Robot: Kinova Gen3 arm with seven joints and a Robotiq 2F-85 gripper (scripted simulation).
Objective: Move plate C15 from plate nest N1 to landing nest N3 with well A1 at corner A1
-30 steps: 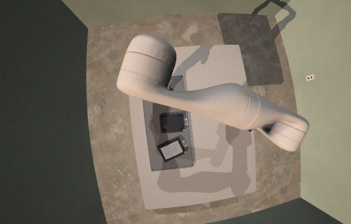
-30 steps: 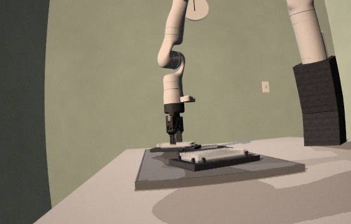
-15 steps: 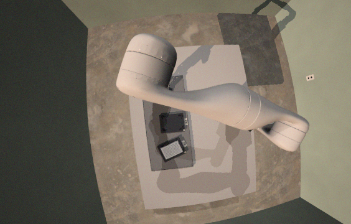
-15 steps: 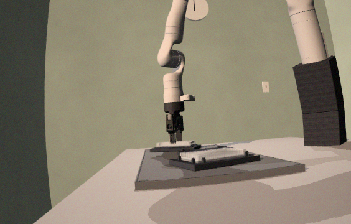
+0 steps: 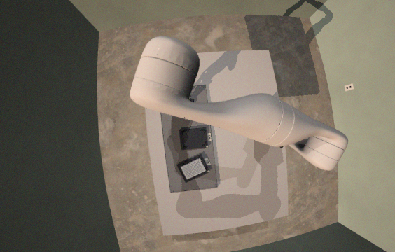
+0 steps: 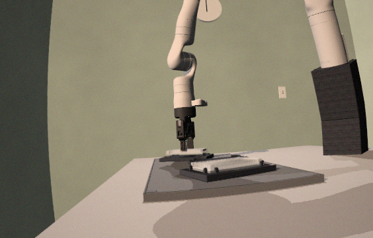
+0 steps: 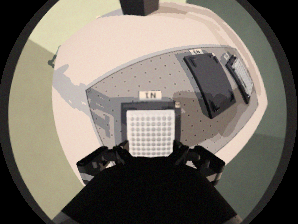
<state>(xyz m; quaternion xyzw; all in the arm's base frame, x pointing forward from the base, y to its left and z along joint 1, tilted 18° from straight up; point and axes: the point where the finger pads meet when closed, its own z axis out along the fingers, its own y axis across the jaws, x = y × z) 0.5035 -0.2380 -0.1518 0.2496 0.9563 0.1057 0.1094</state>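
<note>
Now: hand 30 mm above the plate nest N1. The rest, counted from my hand: nest label (80 mm behind, 50 mm to the left, 40 mm below); black nest N2 (390 mm to the left, 30 mm below); landing nest N3 (40 mm behind, 220 mm to the left, 30 mm below).
</note>
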